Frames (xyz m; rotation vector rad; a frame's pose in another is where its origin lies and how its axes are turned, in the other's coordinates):
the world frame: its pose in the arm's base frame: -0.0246 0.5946 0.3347 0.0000 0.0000 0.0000
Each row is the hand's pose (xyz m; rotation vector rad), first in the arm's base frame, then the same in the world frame.
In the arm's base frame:
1: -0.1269 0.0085 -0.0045 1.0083 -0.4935 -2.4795
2: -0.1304 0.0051 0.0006 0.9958 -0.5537 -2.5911
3: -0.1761 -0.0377 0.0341 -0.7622 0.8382 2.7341
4: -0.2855 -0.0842 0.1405 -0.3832 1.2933 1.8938
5: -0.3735 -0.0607 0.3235 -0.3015 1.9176 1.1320
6: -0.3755 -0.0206 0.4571 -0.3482 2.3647 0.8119
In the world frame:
1: -0.1023 -0.5861 -0.3392 1.0083 -0.4935 -2.4795
2: -0.1058 -0.5895 -0.3341 0.9958 -0.5537 -2.5911
3: -0.1515 -0.6323 -0.3006 -0.7622 0.8382 2.7341
4: -0.2609 -0.6788 -0.1942 -0.3832 1.2933 1.8938
5: -0.3489 -0.6553 -0.0112 -0.3015 1.9176 1.1320
6: -0.3509 -0.6152 0.1224 -0.3482 2.3647 0.8119

